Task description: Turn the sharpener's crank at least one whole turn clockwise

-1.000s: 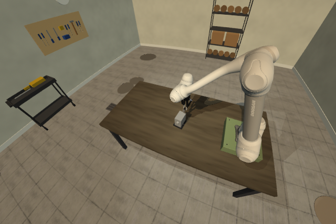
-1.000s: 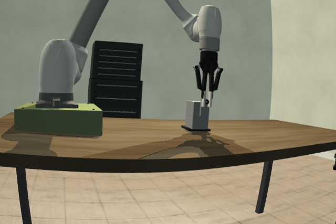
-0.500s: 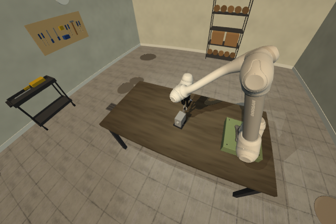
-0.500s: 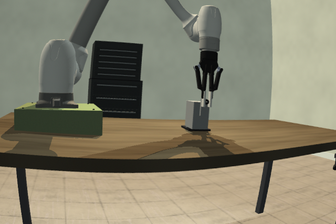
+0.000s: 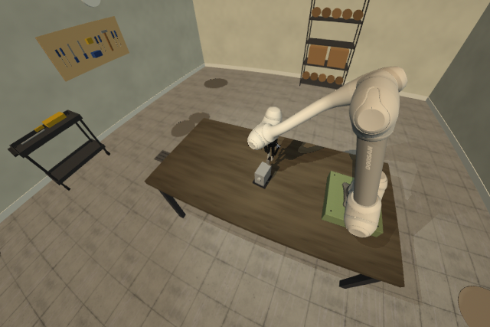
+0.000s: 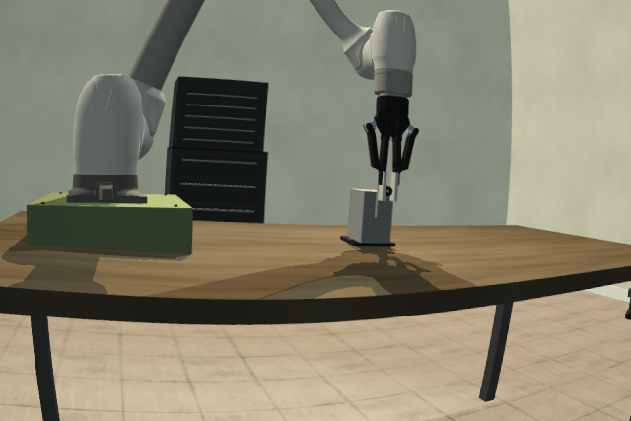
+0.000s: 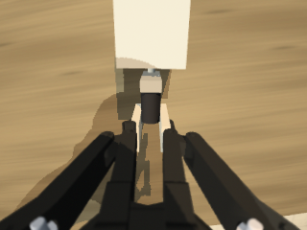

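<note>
Now: hand 20 mm to the right of the dark round knob and 10 mm above it. Round my hand: sharpener crank: 10 mm ahead, 20 mm to the left, 20 mm below.
</note>
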